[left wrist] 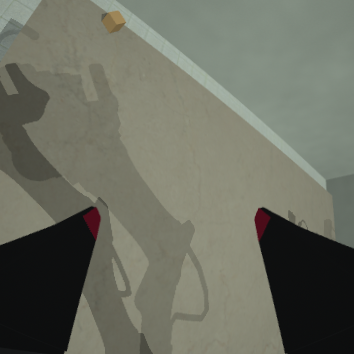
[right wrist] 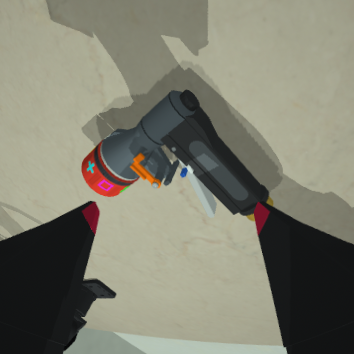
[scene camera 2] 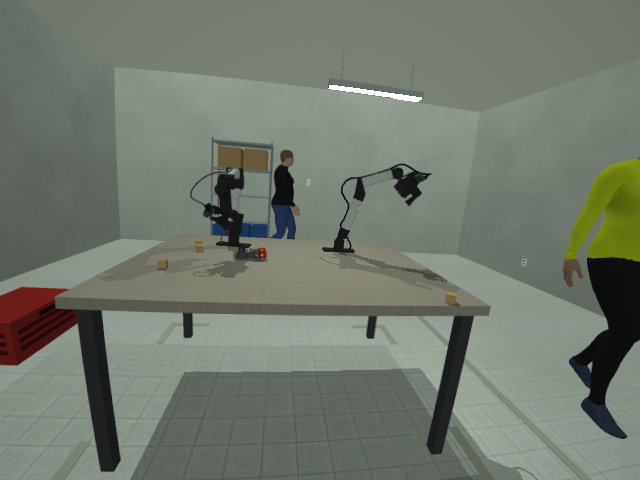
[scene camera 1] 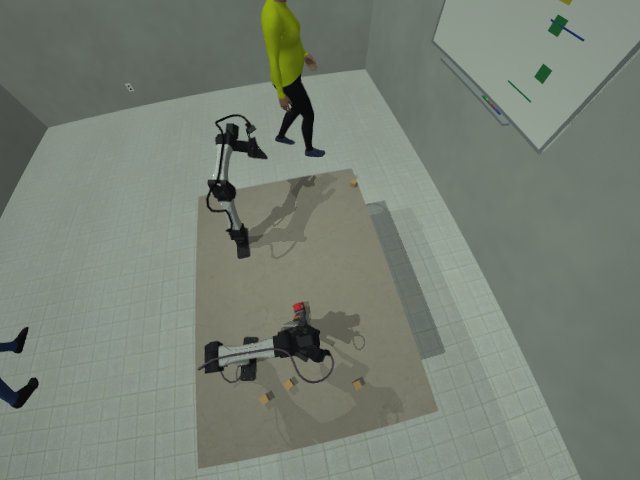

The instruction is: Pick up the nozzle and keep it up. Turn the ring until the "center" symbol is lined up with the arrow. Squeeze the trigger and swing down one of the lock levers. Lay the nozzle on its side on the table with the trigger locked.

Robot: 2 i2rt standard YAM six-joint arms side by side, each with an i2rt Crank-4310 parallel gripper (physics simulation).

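Frame: origin at the left arm's base, x ahead, y left, z up, level; millimetres.
Where they show: left gripper, fingertip midpoint: (left wrist: 176,211) (scene camera 2: 405,199) (scene camera 1: 267,158); right gripper, fingertip midpoint: (right wrist: 175,205) (scene camera 2: 234,231) (scene camera 1: 301,333); left arm's base, link origin: (right wrist: 87,287) (scene camera 2: 338,250) (scene camera 1: 242,243); right arm's base, link origin: (scene camera 2: 233,245).
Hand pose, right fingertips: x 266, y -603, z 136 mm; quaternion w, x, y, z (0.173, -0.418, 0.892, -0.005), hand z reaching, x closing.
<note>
Each offset is from my right fingertips to the top centre of the thing. "spot": to the spot under its first point. Level surfaces: height alone.
The nozzle @[spot: dx +1, dy +100, dz -98 mm] (scene camera 1: 299,315) (scene camera 2: 251,253) (right wrist: 175,145) lies on its side on the table @[dz -136 mm] (scene camera 1: 320,279) (scene camera 2: 310,279). In the right wrist view it has a dark grey body and black handle, a pale trigger @[dx -53, dy +63, dz -101 mm] (right wrist: 201,194), an orange lock lever @[dx -13, dy +93, dz -89 mm] (right wrist: 144,171) and a red ring @[dx +5, dy +140, dz -74 mm] (right wrist: 97,172) with a cyan plus and a magenta square. The arrow cannot be made out. My right gripper (right wrist: 175,205) is open and above the nozzle, its fingertips apart from it in view; the arm partly covers the nozzle in scene camera 1. My left gripper (left wrist: 176,211) (scene camera 1: 264,156) (scene camera 2: 409,203) is open and empty, raised high beyond the table's edge.
Small wooden cubes @[dx -107, dy -200, dz -102 mm] (scene camera 1: 289,383) @[dx -227, dy -238, dz -102 mm] (scene camera 1: 265,398) @[dx +202, dy -269, dz -102 mm] (scene camera 1: 357,383) lie near the right arm's base. Another cube @[dx +511, dy +881, dz -102 mm] (scene camera 1: 353,183) (scene camera 2: 450,298) (left wrist: 114,22) sits near a table corner. A person in yellow (scene camera 1: 284,46) (scene camera 2: 612,217) stands beyond the table.
</note>
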